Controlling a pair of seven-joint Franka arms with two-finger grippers.
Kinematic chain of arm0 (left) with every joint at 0, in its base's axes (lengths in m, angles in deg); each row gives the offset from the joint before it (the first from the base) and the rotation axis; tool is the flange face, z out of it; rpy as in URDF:
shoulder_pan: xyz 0 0 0.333 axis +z
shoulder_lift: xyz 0 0 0 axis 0.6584 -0.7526 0
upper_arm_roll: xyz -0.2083 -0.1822 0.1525 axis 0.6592 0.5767 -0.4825
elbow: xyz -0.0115 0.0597 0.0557 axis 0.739 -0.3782 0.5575
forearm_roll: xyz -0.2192 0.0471 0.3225 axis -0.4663 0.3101 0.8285
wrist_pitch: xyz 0 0 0 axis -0.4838 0.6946 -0.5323
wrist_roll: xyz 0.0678 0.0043 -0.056 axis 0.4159 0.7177 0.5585
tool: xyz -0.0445 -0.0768 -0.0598 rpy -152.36 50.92 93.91
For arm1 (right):
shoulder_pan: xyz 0 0 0.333 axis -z
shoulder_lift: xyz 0 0 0 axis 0.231 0.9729 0
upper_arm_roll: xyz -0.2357 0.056 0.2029 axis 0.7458 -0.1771 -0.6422
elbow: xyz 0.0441 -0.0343 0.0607 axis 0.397 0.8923 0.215
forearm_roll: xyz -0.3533 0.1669 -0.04 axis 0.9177 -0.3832 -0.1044
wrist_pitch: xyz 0 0 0 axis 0.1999 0.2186 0.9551
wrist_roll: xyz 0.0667 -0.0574 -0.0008 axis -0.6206 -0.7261 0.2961
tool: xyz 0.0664 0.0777 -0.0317 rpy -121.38 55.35 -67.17
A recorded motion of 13 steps. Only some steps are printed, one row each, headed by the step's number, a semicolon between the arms.
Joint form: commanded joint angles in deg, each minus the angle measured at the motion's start. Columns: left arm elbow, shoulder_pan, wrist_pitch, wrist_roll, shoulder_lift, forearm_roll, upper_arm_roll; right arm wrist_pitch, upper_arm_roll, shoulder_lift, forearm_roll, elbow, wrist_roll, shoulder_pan.
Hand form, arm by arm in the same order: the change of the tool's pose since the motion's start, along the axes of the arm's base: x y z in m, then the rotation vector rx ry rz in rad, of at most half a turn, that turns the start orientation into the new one. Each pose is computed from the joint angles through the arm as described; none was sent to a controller.
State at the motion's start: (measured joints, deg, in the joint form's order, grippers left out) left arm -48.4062 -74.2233 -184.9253 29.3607 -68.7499 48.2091 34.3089; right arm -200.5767 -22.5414 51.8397 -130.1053 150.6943 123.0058 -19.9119
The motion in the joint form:
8: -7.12 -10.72 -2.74 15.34 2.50 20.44 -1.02; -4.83 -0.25 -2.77 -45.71 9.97 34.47 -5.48
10: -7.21 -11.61 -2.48 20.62 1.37 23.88 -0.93; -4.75 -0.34 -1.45 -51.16 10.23 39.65 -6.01
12: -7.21 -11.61 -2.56 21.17 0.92 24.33 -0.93; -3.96 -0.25 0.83 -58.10 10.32 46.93 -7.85
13: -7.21 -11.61 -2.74 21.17 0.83 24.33 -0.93; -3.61 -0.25 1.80 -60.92 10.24 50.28 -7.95
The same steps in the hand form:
8: -0.0662 -0.0701 -0.0239 0.1591 -0.2018 -0.1220; -0.0438 0.0362 -0.0446 0.3488 -0.2353 -0.1792
10: -0.0695 -0.0784 -0.0353 0.1714 -0.2425 -0.0926; -0.0441 0.0418 -0.0583 0.3691 -0.2640 -0.2080
12: -0.0688 -0.0790 -0.0397 0.1761 -0.2441 -0.0906; -0.0468 0.0592 -0.0789 0.3919 -0.3032 -0.2247
13: -0.0687 -0.0795 -0.0404 0.1748 -0.2441 -0.0926; -0.0453 0.0608 -0.0867 0.3950 -0.3286 -0.2417

